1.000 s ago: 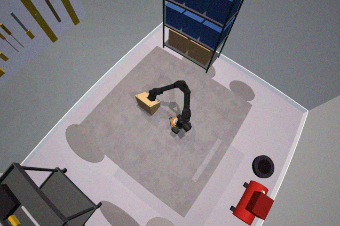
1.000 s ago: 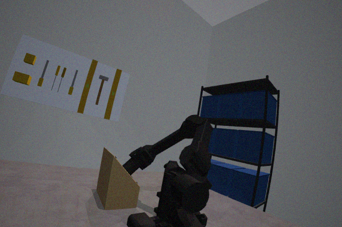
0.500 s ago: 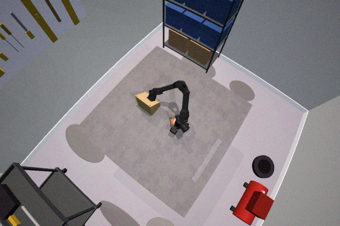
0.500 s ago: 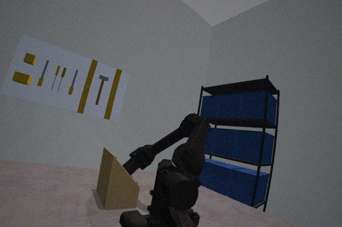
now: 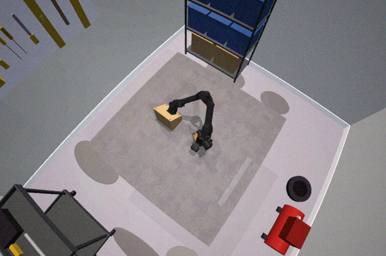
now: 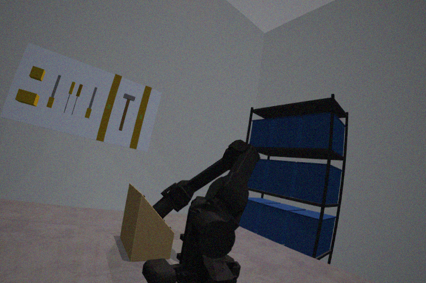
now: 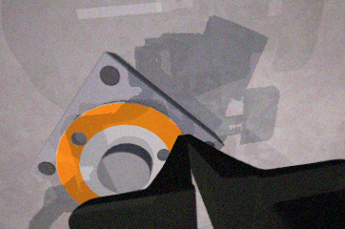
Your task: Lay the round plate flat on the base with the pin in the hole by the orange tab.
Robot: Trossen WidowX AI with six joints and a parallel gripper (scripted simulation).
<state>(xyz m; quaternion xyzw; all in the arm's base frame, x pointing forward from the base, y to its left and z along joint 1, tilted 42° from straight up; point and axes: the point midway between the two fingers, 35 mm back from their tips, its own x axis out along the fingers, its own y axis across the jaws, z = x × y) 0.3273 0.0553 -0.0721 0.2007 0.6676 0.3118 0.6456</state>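
My gripper tip is now 40 mm to the right of the square grey base, 30 mm past it and 20 mm above it.
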